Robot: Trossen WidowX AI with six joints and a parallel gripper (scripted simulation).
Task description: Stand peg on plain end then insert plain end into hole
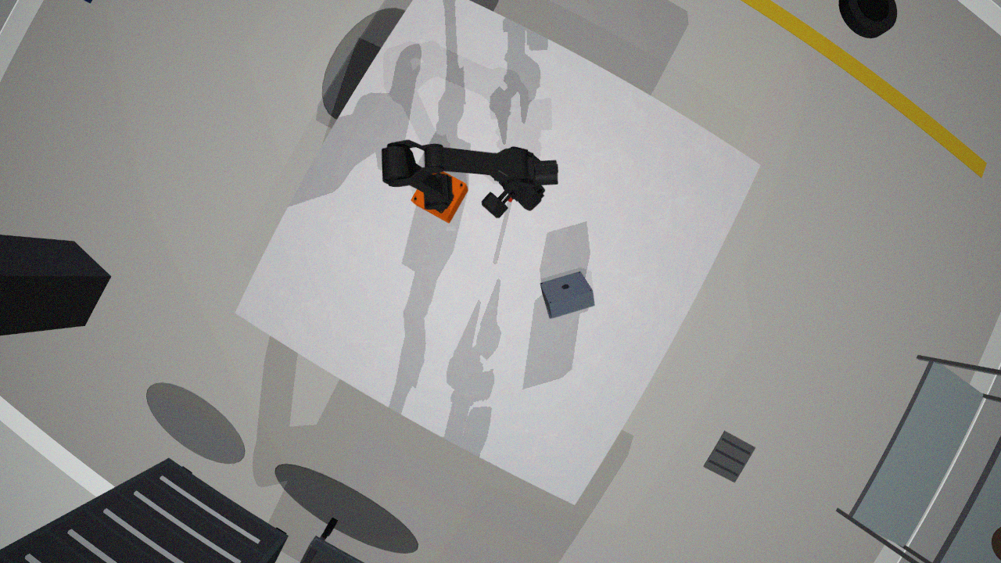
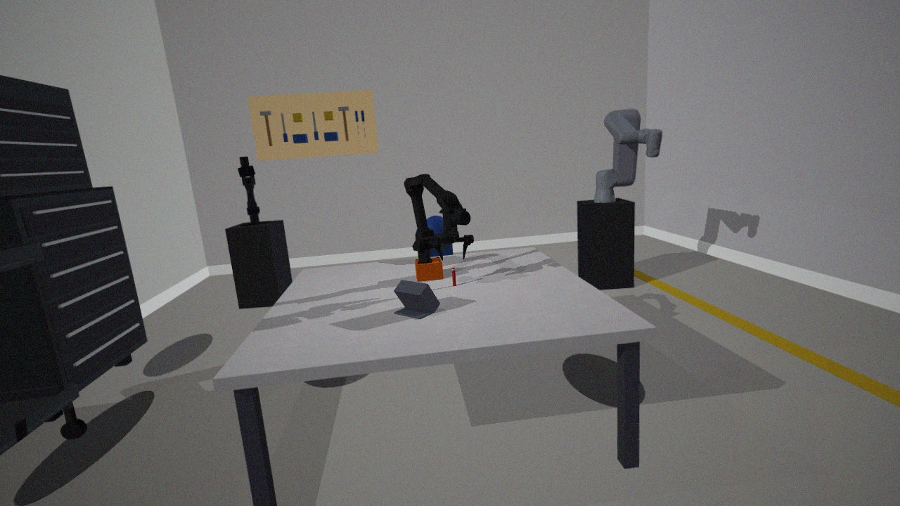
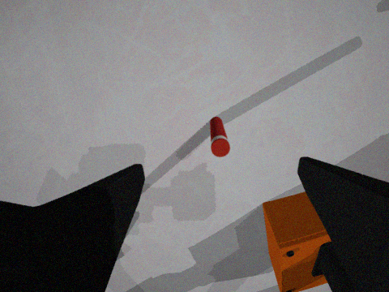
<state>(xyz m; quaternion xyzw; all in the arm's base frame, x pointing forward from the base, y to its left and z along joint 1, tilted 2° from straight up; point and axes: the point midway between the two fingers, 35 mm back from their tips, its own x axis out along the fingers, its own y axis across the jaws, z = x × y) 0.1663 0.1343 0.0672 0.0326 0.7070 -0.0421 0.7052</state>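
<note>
The red peg lies 60 mm below my gripper tip. Round my gripper tip: panel 300 mm ahead, 140 mm to the right, 60 mm below.
</note>
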